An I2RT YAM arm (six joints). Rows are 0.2 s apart.
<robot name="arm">
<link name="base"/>
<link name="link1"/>
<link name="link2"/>
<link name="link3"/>
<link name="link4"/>
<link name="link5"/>
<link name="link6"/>
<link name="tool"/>
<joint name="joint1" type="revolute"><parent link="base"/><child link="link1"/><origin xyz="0 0 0.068" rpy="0 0 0"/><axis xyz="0 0 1"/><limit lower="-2.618" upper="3.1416"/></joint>
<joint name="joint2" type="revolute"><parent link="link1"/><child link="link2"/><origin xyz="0.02 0.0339 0.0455" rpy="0 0 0"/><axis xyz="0 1 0"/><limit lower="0" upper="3.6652"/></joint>
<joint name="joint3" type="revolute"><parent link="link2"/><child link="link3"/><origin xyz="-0.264 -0.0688 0" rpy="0 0 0"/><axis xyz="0 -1 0"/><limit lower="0" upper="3.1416"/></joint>
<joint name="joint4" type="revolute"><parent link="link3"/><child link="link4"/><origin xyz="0.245 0.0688 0.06" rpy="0 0 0"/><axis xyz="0 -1 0"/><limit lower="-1.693" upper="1.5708"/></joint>
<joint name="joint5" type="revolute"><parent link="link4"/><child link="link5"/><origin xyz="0.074 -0.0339 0.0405" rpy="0 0 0"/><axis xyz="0 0 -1"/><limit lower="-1.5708" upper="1.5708"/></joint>
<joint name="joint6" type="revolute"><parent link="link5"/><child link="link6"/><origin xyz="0.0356 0 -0.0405" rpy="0 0 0"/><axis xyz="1 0 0"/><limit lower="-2.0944" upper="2.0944"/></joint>
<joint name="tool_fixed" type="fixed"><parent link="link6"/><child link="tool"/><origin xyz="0 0 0" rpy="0 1.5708 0"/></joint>
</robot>
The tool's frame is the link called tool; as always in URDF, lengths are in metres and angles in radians.
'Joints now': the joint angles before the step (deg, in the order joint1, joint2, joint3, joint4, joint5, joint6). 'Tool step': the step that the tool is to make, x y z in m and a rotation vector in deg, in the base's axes. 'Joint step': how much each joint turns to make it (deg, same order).
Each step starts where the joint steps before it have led.
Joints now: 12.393, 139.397, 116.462, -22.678, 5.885, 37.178
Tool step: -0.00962, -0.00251, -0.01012, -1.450, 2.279, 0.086
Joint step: -0.001, -1.408, -4.136, 0.267, 0.617, -0.701
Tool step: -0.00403, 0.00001, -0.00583, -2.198, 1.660, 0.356
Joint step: 0.176, -0.088, -0.968, -1.053, 1.232, -1.318
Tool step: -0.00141, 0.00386, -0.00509, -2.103, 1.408, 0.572
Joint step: 0.527, 0.702, 0.527, -1.497, 1.319, -1.145
